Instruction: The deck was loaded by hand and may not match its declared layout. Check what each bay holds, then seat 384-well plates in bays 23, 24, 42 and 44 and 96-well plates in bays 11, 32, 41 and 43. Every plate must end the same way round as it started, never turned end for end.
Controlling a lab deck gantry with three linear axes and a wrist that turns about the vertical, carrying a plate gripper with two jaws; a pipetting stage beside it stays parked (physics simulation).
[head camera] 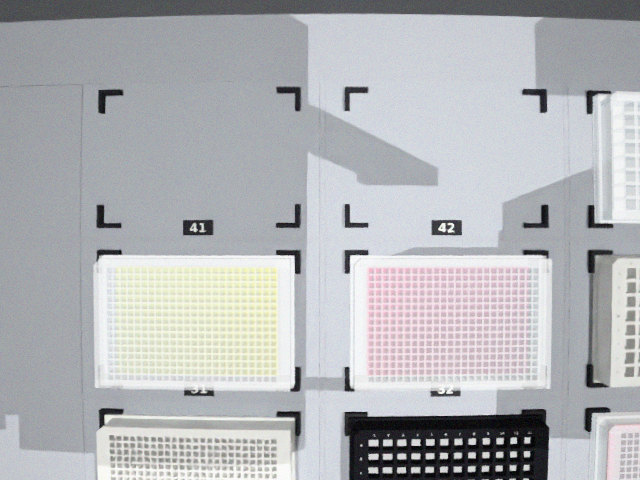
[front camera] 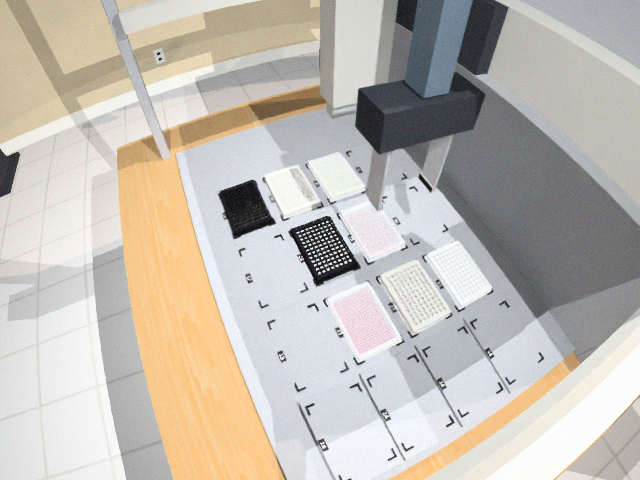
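Seen in the pictures: gripper, fingertip midpoint: [front camera: 401, 193]; robot's base, origin of the base link: [front camera: 219, 195].
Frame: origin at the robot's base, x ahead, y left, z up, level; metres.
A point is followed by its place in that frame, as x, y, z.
Note:
My gripper [front camera: 403, 197] @(0.276, 0.265, 0.160) is open and empty above the deck, near bays 41 and 42. In the head view, bays 41 and 42 hold no plate. A yellow 384-well plate [front camera: 336, 176] @(0.073, 0.254, 0.014) [head camera: 195, 321] @(0.066, 0.258, 0.010) sits in 31 and a pink one [front camera: 372, 230] @(0.236, 0.253, 0.014) [head camera: 449, 321] @(0.227, 0.258, 0.008) in 32. A cream fine-welled plate [front camera: 292, 191] @(0.074, 0.149, 0.013) [head camera: 196, 454] @(0.066, 0.173, 0.012) is in 21, a black 96-well plate [front camera: 324, 249] @(0.237, 0.148, 0.014) [head camera: 448, 454] @(0.227, 0.173, 0.011) in 22, a pink fine-welled plate [front camera: 364, 320] @(0.395, 0.149, 0.014) [head camera: 628, 454] @(0.346, 0.170, 0.012) in 23. A cream 96-well plate [front camera: 416, 297] @(0.398, 0.255, 0.011) [head camera: 604, 320] @(0.330, 0.257, 0.008) is in 33, a white one [front camera: 459, 273] @(0.395, 0.362, 0.010) [head camera: 628, 155] @(0.341, 0.364, 0.014) in 43. A black plate [front camera: 245, 207] @(0.074, 0.042, 0.014) sits in 11; its wells are unclear.
Bays 12 and 13, and 14, 24, 34 and 44 along the near side, show corner marks without plates. The pale column of the pipetting stage [front camera: 356, 51] stands behind the gripper. A grey upright post [front camera: 139, 85] @(-0.207, -0.101, 0.221) stands at the back left corner.

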